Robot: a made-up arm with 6 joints. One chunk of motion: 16 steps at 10 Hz.
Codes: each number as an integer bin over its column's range. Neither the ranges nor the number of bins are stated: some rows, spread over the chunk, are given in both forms.
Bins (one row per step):
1: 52 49 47 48 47 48
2: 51 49 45 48 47 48
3: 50 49 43 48 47 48
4: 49 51 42 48 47 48
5: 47 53 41 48 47 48
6: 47 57 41 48 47 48
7: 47 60 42 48 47 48
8: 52 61 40 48 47 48
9: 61 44 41 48 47 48
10: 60 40 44 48 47 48
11: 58 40 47 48 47 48
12: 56 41 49 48 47 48
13: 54 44 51 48 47 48
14: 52 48 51 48 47 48
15: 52 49 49 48 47 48
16: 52 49 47 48 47 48
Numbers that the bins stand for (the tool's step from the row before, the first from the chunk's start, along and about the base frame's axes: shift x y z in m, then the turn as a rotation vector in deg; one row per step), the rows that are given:
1: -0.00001 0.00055 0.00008 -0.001 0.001 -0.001
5: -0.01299 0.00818 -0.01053 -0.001 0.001 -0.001
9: 0.02335 -0.00900 -0.01053 -0.001 0.001 -0.001
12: 0.01037 -0.01473 0.00362 -0.001 0.001 -0.001
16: -0.00001 0.00055 0.00008 -0.001 0.001 -0.001
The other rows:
2: -0.00261 0.00055 -0.00345 -0.001 0.001 -0.001
3: -0.00520 0.00055 -0.00699 -0.001 0.001 -0.001
4: -0.00780 0.00436 -0.00876 -0.001 0.001 -0.001
6: -0.01299 0.01582 -0.01053 -0.001 0.001 -0.001
7: -0.01299 0.02155 -0.00876 -0.001 0.001 -0.001
8: -0.00001 0.02345 -0.01229 -0.001 0.001 -0.001
10: 0.02076 -0.01664 -0.00522 -0.001 0.001 -0.001
11: 0.01557 -0.01664 0.00008 -0.001 0.001 -0.001
13: 0.00518 -0.00900 0.00715 -0.001 0.001 -0.001
14: -0.00001 -0.00136 0.00715 -0.001 0.001 -0.001
15: -0.00001 0.00055 0.00362 -0.001 0.001 -0.001

